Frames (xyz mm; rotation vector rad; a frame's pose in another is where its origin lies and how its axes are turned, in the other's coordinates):
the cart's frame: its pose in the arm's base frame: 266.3 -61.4 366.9 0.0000 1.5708 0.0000
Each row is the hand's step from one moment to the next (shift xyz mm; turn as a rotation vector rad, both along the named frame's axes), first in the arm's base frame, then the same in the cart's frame.
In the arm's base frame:
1: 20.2 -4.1 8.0 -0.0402 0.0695 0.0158
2: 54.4 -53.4 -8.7 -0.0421 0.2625 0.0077
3: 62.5 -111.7 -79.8 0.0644 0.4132 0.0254
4: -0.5 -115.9 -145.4 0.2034 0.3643 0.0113
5: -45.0 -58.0 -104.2 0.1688 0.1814 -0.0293
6: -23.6 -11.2 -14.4 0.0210 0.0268 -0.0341
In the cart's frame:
1: -8.0 -4.1 20.2 -0.0158 0.0695 -0.0402
2: 8.7 -53.4 54.4 -0.0077 0.2625 -0.0421
3: 79.8 -111.7 62.5 -0.0254 0.4132 0.0644
4: 145.4 -115.9 -0.5 -0.0113 0.3643 0.2034
5: 104.2 -58.0 -45.0 0.0293 0.1814 0.1688
6: 14.4 -11.2 -23.6 0.0341 0.0268 0.0210

